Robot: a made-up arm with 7 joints. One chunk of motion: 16 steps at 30 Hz.
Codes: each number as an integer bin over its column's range. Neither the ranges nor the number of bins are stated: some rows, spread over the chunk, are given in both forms.
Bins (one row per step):
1: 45 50 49 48 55 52
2: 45 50 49 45 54 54
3: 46 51 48 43 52 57
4: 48 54 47 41 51 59
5: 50 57 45 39 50 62
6: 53 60 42 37 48 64
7: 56 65 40 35 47 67
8: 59 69 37 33 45 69
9: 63 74 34 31 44 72
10: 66 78 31 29 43 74
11: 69 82 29 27 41 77
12: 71 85 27 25 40 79
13: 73 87 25 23 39 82
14: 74 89 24 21 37 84
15: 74 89 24 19 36 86
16: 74 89 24 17 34 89
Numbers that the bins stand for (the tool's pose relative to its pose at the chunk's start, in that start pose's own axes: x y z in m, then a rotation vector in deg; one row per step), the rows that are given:
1: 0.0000 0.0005 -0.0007 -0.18 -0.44 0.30
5: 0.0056 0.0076 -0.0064 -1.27 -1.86 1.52
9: 0.0200 0.0247 -0.0219 -2.24 -3.56 2.73
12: 0.0289 0.0359 -0.0318 -2.97 -4.69 3.58
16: 0.0322 0.0399 -0.0361 -3.94 -6.38 4.79
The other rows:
2: 0.0000 0.0005 -0.0007 -0.55 -0.73 0.55
3: 0.0011 0.0015 -0.0021 -0.79 -1.29 0.91
4: 0.0033 0.0045 -0.0035 -1.03 -1.58 1.15
6: 0.0089 0.0106 -0.0106 -1.52 -2.42 1.76
7: 0.0122 0.0157 -0.0134 -1.76 -2.71 2.12
8: 0.0156 0.0197 -0.0177 -2.00 -3.27 2.36
10: 0.0233 0.0288 -0.0262 -2.48 -3.84 2.97
11: 0.0267 0.0328 -0.0290 -2.73 -4.40 3.33
13: 0.0311 0.0379 -0.0346 -3.21 -4.97 3.94
14: 0.0322 0.0399 -0.0361 -3.45 -5.54 4.18
15: 0.0322 0.0399 -0.0361 -3.70 -5.82 4.42

